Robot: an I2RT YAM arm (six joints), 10 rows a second.
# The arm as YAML. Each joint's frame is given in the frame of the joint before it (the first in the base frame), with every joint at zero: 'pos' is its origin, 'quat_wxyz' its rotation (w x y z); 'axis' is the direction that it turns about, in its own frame. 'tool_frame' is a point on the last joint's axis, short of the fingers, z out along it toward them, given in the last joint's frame.
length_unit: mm
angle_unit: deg
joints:
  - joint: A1
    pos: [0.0, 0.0, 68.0]
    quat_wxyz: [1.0, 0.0, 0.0, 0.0]
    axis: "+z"
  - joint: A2
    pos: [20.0, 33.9, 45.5]
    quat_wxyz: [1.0, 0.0, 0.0, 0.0]
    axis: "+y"
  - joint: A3
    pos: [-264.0, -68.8, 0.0]
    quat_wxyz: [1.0, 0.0, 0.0, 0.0]
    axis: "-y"
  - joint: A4
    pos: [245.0, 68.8, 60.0]
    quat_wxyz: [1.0, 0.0, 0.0, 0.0]
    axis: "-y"
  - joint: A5
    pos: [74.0, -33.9, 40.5]
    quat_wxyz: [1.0, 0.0, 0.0, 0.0]
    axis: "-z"
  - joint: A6
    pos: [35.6, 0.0, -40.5]
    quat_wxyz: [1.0, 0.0, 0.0, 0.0]
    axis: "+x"
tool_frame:
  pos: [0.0, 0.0, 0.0]
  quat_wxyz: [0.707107, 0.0, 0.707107, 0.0]
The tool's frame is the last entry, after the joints.
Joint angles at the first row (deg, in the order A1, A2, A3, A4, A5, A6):
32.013 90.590 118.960 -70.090 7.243 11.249
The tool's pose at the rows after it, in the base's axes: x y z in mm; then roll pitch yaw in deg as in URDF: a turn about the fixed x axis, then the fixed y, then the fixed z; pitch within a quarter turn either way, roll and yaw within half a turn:
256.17 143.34 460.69 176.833 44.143 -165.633
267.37 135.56 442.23 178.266 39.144 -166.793
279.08 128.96 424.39 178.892 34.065 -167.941
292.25 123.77 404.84 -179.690 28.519 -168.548
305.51 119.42 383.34 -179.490 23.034 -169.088
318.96 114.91 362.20 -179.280 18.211 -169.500
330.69 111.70 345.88 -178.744 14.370 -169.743
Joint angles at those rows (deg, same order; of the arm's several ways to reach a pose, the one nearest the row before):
30.176 91.070 117.347 -72.601 7.833 11.382
27.766 91.961 114.784 -74.246 7.430 11.338
25.543 93.516 113.072 -76.014 6.418 11.208
23.635 95.933 111.990 -78.140 6.087 10.747
21.867 98.476 110.525 -79.481 4.766 10.107
20.204 101.221 109.340 -80.267 3.730 9.233
19.011 104.064 109.409 -81.322 3.407 8.493

